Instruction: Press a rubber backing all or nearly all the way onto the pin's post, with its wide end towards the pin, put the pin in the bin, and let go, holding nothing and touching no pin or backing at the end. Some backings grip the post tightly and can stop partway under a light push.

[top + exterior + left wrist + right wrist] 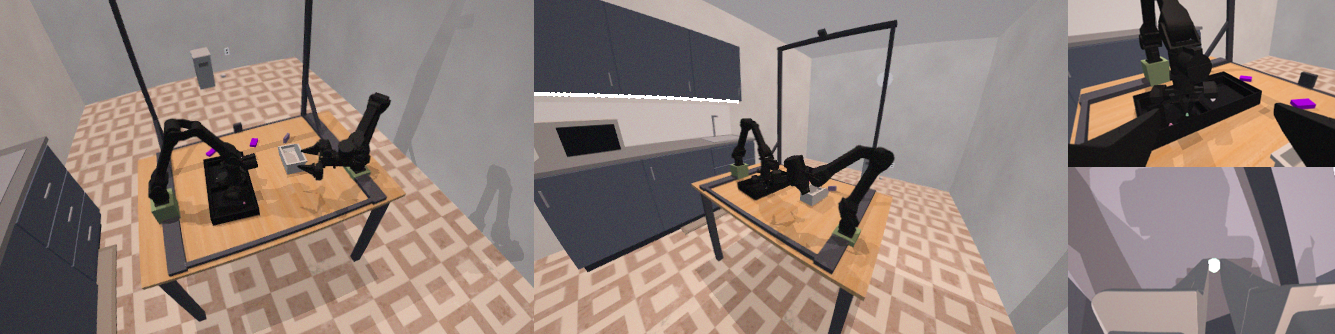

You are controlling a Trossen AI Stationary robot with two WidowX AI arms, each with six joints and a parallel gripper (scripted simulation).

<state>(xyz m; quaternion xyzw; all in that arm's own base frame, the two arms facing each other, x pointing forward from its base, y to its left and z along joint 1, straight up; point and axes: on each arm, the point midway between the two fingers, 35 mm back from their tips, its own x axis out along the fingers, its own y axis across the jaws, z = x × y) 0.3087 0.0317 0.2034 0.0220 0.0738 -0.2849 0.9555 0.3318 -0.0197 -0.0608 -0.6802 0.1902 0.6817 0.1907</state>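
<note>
Now: the silver leaf-shaped pin 12 cm behind my right hand, 4 cm to the right of it and 3 cm below it. The rest, counted from my right hand: black two-compartment tray: 5 cm behind, 3 cm to the right, 2 cm below; then grey bin: 30 cm to the left, 14 cm behind.
</note>
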